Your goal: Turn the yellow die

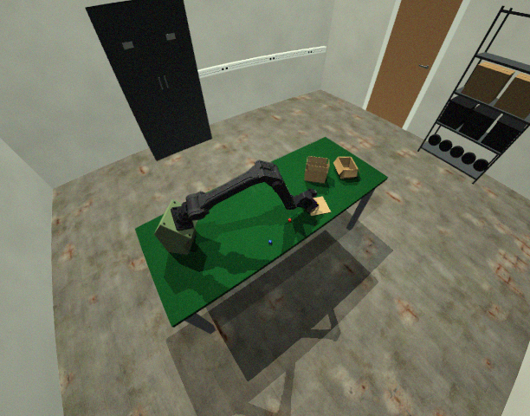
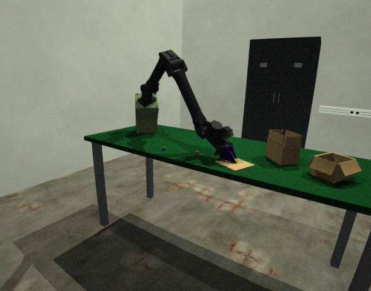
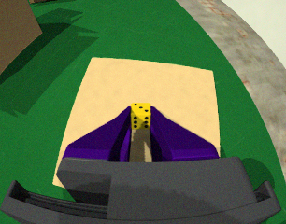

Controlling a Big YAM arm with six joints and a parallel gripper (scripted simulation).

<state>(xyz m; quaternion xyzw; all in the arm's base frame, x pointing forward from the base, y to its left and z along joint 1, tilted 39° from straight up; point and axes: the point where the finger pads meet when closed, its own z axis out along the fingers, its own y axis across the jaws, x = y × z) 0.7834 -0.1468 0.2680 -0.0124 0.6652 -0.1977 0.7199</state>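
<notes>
My gripper is now right at the yellow die. Also, from my hand: tan mat: 1 cm below; then red die: 22 cm behind, 2 cm to the left, 1 cm below; then blue die: 42 cm behind, 2 cm to the right, 1 cm below.
</notes>
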